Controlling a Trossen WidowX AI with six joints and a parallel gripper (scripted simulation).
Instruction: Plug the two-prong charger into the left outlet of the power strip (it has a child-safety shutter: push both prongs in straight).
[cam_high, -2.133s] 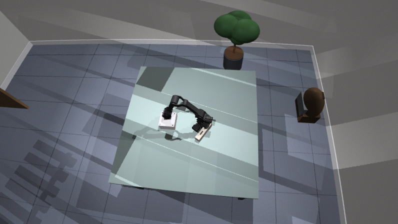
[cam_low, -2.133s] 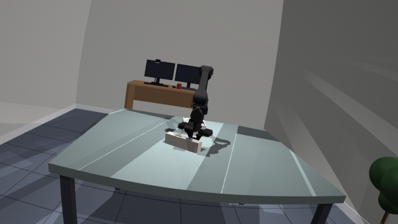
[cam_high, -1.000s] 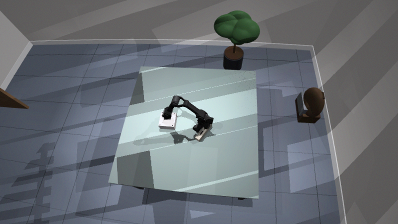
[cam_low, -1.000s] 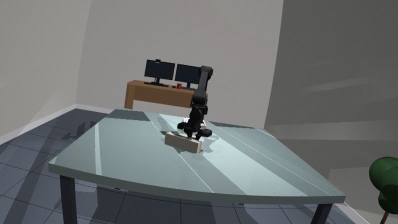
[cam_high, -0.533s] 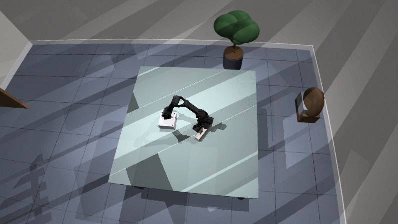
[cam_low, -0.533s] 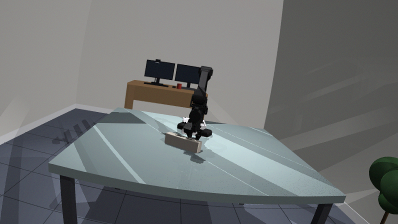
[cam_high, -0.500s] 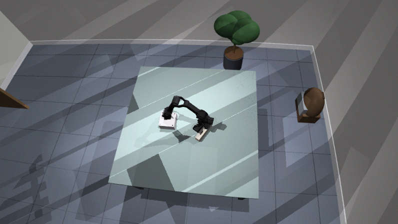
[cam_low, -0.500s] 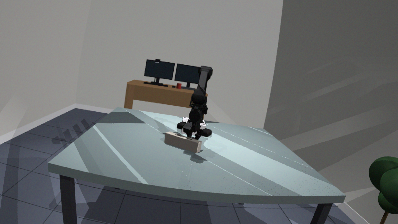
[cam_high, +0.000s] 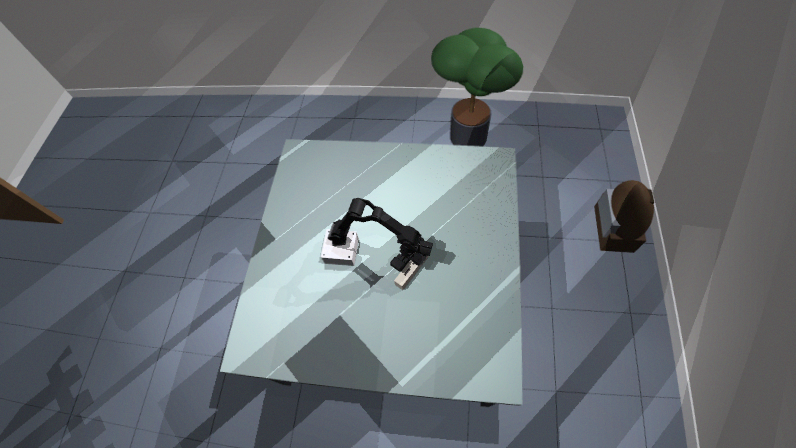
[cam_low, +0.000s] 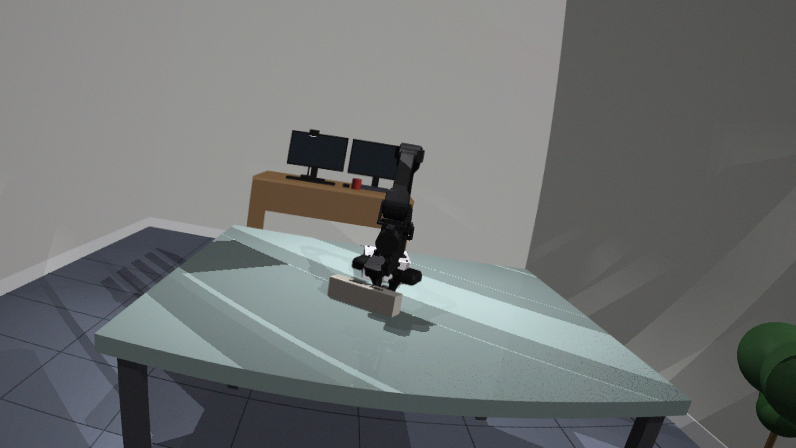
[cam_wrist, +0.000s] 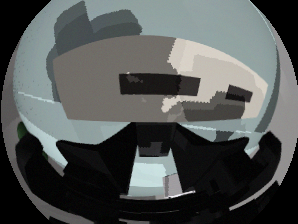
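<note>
The two-prong charger lies 10 mm ahead of my gripper tip, 10 mm to the right of it and 10 mm above it.
</note>
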